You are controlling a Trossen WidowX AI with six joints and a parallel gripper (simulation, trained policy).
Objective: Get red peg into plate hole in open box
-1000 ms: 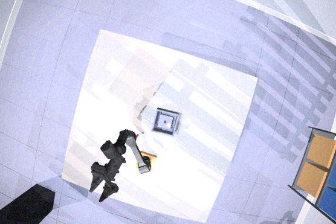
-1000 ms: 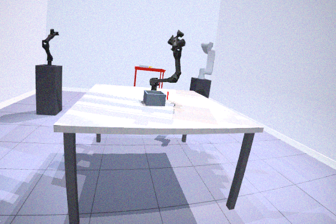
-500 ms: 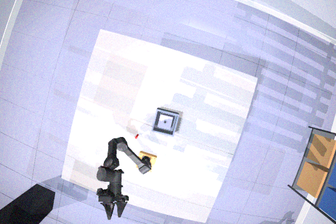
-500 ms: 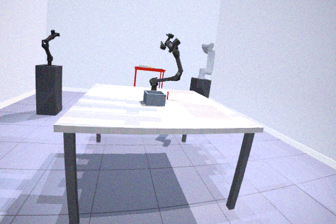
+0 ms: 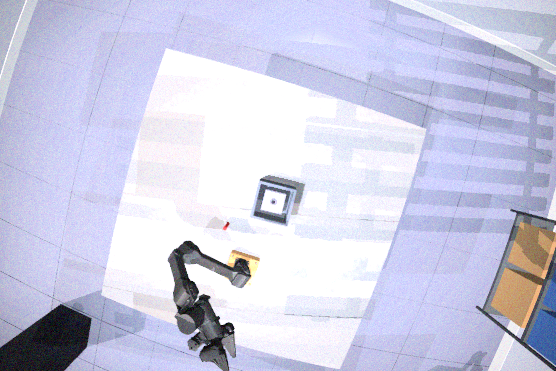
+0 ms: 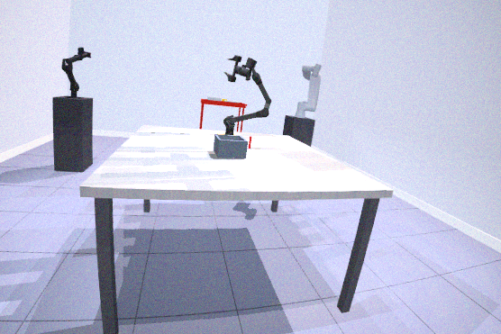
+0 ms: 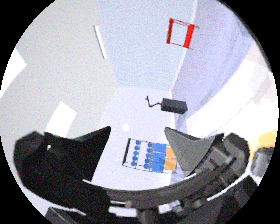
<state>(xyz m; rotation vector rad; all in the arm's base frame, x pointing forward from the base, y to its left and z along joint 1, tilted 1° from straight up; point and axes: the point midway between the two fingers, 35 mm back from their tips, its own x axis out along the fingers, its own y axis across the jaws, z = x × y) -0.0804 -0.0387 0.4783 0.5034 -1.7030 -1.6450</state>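
Now: the red peg 490 mm below my gripper tip, 250 mm ahead of it and 180 mm to the left of it. Also, from my gripper tip: pale plate 490 mm below, 420 mm ahead, 10 mm to the left; then grey box 510 mm below, 420 mm ahead, 10 mm to the left.
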